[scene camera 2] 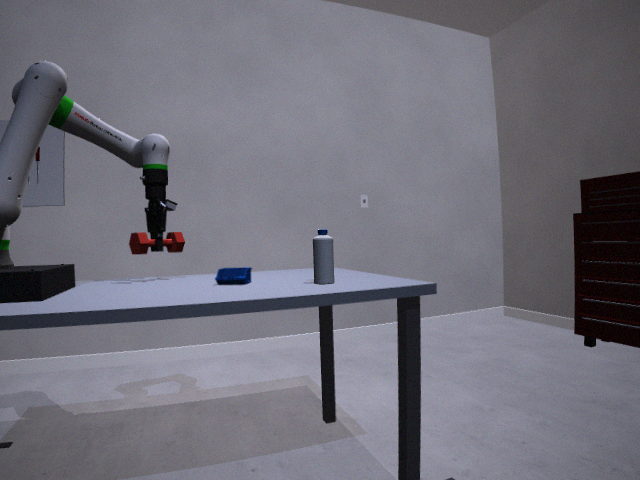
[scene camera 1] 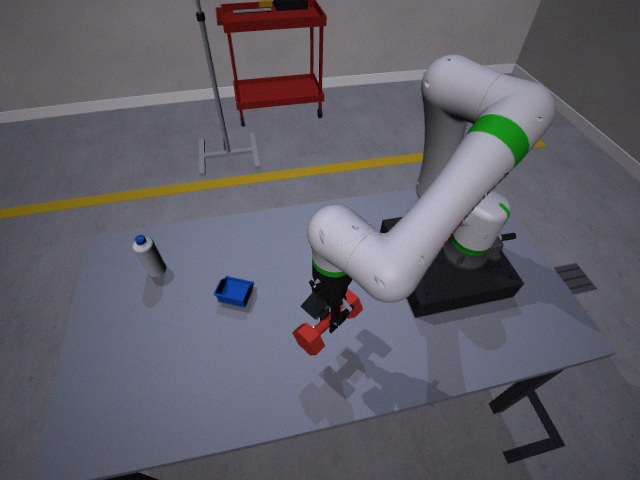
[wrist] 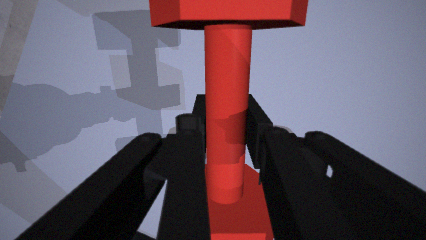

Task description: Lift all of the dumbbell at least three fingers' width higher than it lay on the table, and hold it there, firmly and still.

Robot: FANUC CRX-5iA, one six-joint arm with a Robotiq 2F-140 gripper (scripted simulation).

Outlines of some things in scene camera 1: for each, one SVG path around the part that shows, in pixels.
My gripper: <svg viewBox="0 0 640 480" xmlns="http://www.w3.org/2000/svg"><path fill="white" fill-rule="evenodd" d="M311 279L309 283L312 292L318 292L322 297L330 300L327 302L329 306L327 310L329 311L330 307L331 320L329 321L329 332L333 333L354 309L352 304L349 305L346 302L348 286L341 290L330 291L321 288L315 284L314 279Z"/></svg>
A red dumbbell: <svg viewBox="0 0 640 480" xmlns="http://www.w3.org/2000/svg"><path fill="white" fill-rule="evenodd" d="M331 312L324 321L321 320L315 327L304 323L292 332L298 345L310 356L317 355L325 347L321 335L330 327ZM347 289L346 302L355 307L347 317L347 319L356 317L363 310L359 297Z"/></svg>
A blue bin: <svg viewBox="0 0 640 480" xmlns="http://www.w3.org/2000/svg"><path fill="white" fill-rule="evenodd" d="M220 280L214 292L218 302L246 307L254 282L230 276Z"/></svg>
